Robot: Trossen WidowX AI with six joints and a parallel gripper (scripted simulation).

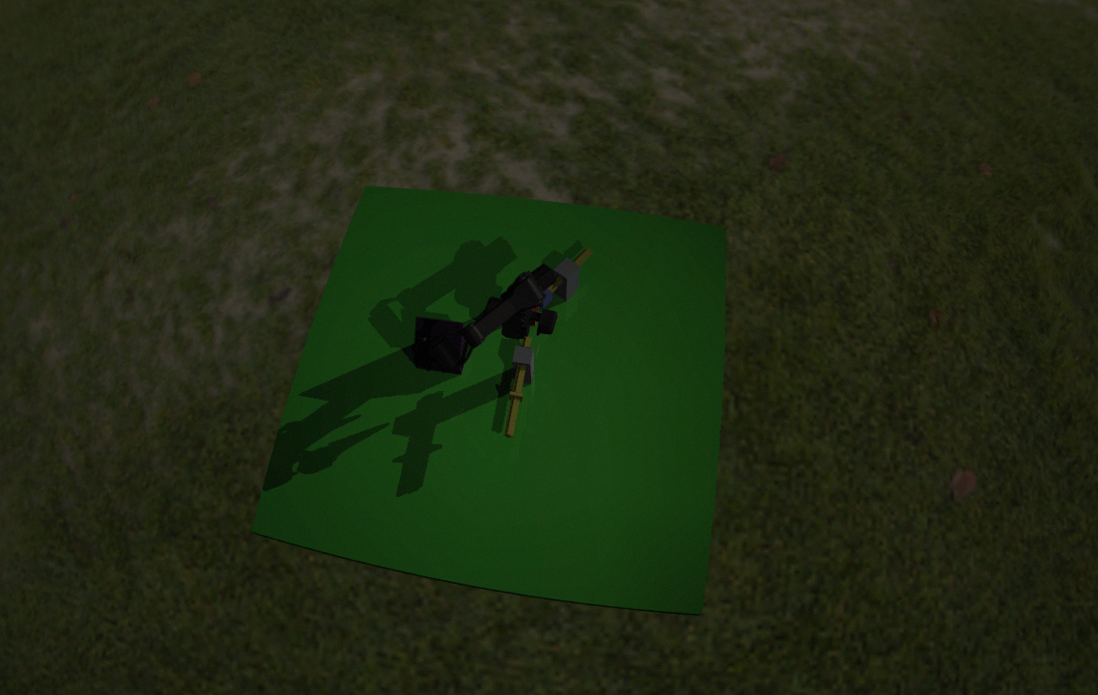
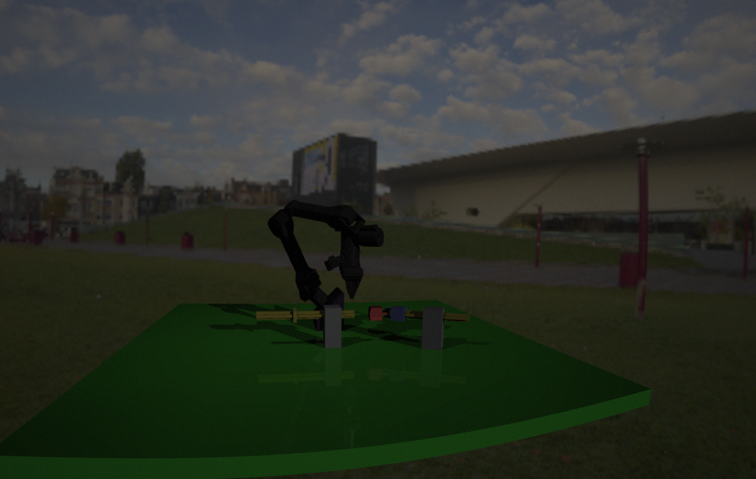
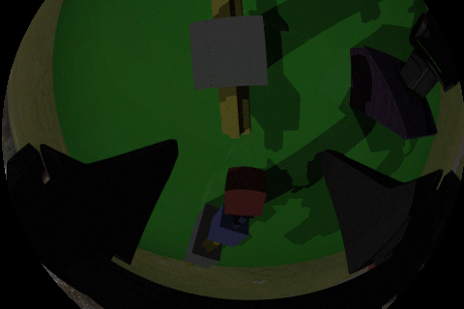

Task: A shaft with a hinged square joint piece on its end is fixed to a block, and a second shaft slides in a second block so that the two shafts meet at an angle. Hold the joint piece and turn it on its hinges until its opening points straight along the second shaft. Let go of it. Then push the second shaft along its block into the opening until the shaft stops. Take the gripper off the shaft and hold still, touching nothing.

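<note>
Right now the red square joint piece is 1 cm ahead of my gripper tip, 8 cm to the left of it and 5 cm below it.
</note>
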